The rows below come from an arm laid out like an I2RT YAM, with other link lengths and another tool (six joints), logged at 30 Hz.
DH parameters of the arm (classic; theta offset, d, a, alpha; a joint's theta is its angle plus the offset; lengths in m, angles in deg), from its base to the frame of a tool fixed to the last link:
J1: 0 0.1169 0.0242 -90
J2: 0 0 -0.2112 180
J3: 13.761 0 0.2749 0
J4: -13.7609 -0.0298 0.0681 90
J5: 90 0.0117 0 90
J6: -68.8 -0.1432 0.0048 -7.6
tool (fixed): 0 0.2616 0 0
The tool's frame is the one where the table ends.
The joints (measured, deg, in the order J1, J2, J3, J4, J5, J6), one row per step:
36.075 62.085 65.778 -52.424 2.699 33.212
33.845 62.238 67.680 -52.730 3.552 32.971
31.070 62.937 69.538 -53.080 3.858 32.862
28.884 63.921 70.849 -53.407 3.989 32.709
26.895 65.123 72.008 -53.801 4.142 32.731
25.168 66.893 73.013 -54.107 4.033 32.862
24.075 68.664 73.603 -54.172 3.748 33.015
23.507 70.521 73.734 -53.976 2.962 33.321
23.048 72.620 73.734 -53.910 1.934 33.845
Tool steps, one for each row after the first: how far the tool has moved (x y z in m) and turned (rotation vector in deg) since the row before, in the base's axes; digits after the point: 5 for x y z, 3 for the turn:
0.00866 -0.00951 0.01102 0.168 -1.628 -2.622
0.00980 -0.01081 0.00796 0.179 -0.837 -2.905
0.00787 -0.00844 0.00319 -0.179 -0.091 -2.166
0.00722 -0.00785 0.00102 -0.289 0.340 -2.110
0.00750 -0.00583 -0.00267 -0.314 1.028 -1.750
0.00612 -0.00272 -0.00506 -0.229 1.254 -1.019
0.00486 0.00074 -0.00829 0.121 1.706 -0.297
0.00405 0.00158 -0.01077 0.245 2.294 -0.234

